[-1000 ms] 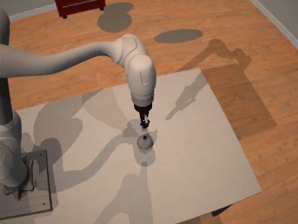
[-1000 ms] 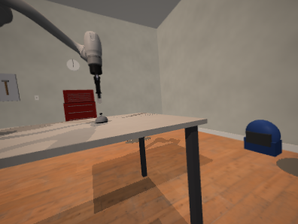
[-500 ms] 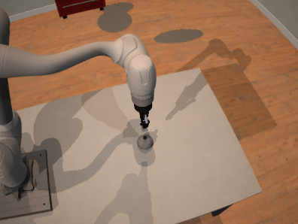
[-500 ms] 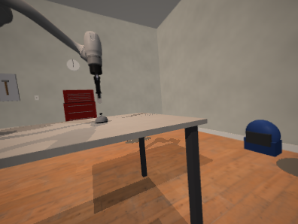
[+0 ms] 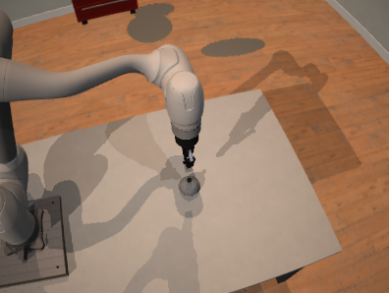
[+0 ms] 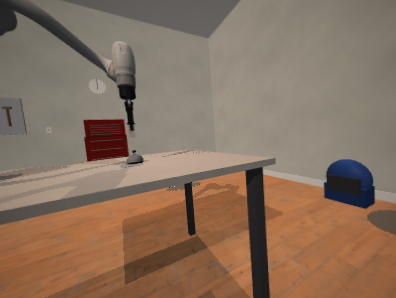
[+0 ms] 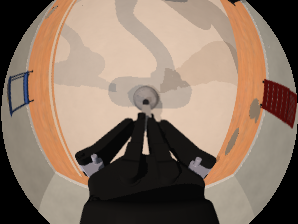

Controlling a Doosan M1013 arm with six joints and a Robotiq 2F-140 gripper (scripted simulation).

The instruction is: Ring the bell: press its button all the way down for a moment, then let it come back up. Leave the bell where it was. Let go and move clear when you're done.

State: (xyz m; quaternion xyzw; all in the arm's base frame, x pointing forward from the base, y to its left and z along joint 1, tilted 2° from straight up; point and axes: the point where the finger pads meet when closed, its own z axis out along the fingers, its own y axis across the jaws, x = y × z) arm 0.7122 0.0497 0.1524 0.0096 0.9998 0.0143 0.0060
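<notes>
The grey dome bell is 130 mm below my hand.
</notes>
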